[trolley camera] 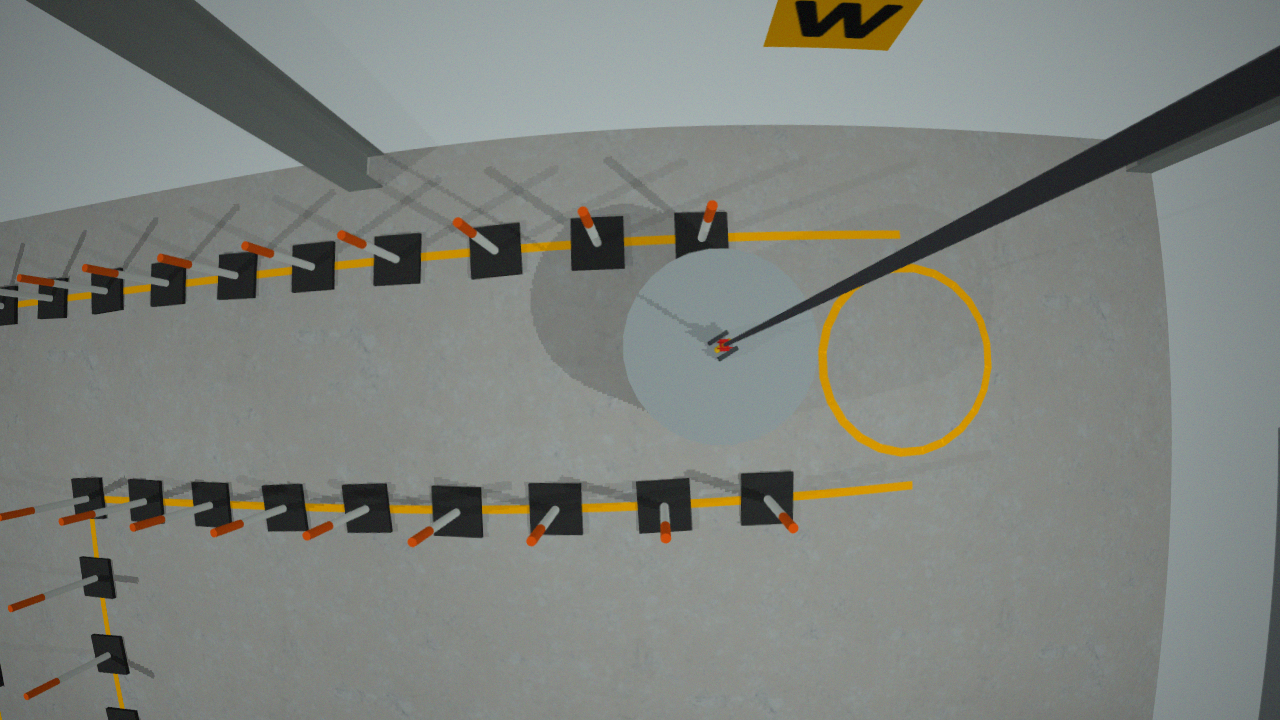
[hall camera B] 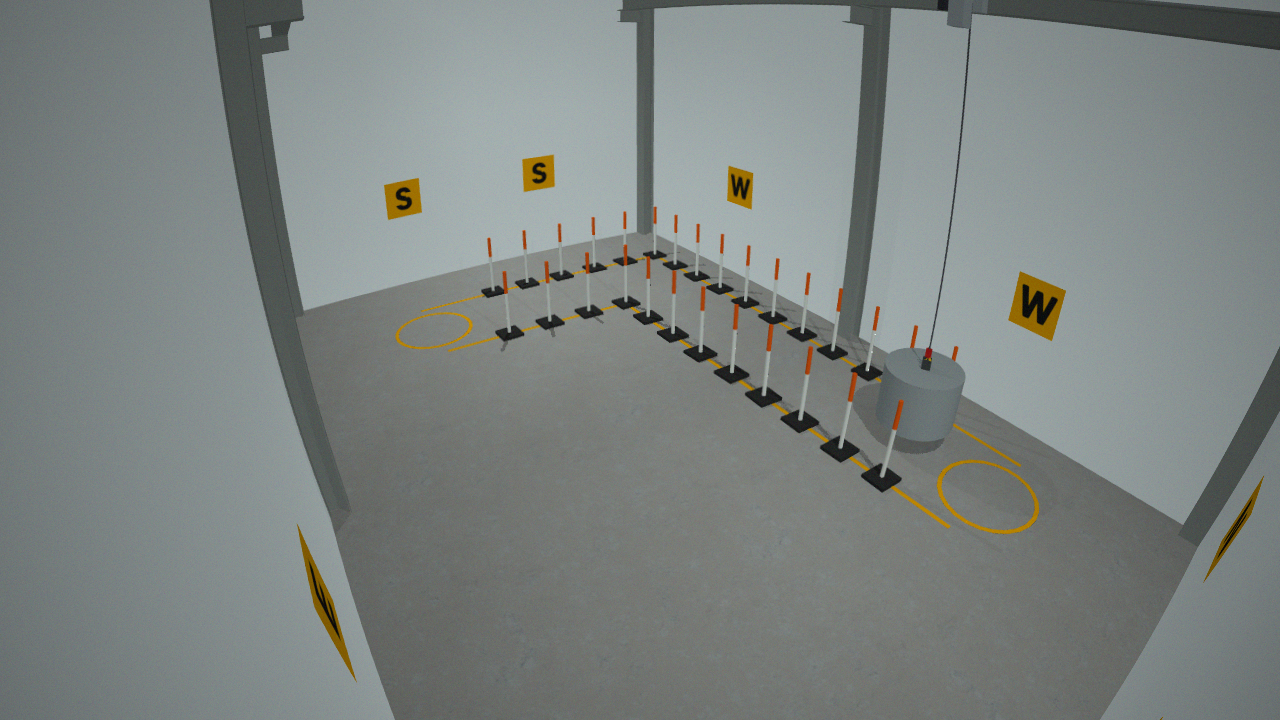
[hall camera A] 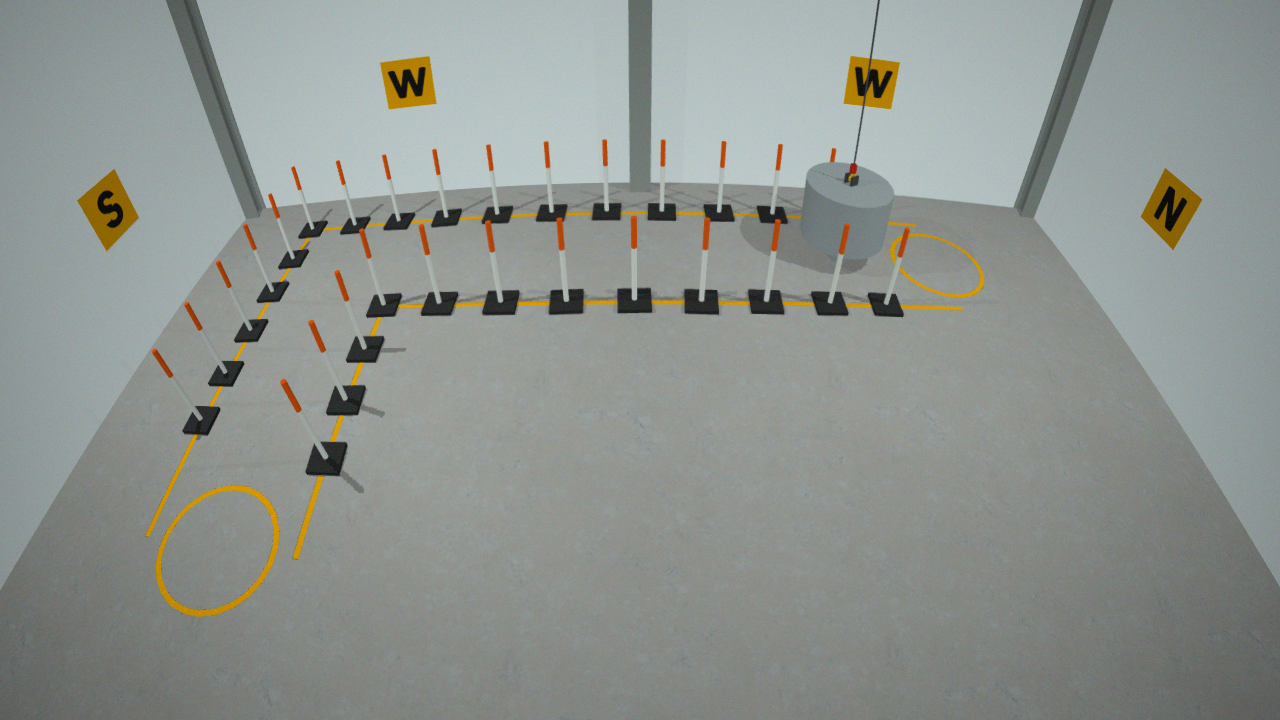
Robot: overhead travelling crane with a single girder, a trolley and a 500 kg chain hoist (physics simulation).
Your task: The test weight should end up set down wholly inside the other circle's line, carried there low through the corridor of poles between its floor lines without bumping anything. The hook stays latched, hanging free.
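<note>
The test weight [hall camera A: 846,223] [hall camera B: 920,402] [trolley camera: 698,394] is a grey cylinder hanging upright and low between the pole rows, near the corridor's north end. Its shadow lies offset beneath it. The hook [hall camera A: 852,175] [hall camera B: 927,360] [trolley camera: 723,347] is latched on its top eye; the chain slants in the views. The near yellow circle [hall camera A: 964,295] [hall camera B: 1000,531] [trolley camera: 988,358] lies beside the weight on the north side; in the trolley view the weight's edge appears almost at its line. The second circle [hall camera A: 204,613] [hall camera B: 433,348] lies at the corridor's south-east end.
The last wall-side pole [trolley camera: 707,222] stands close to the weight's edge in the trolley view, its base partly covered. The last inner pole [hall camera A: 896,268] [hall camera B: 890,443] [trolley camera: 780,513] stands across the corridor. Floor lines [hall camera A: 939,308] [trolley camera: 850,490] run past the end poles. The west wall stands behind.
</note>
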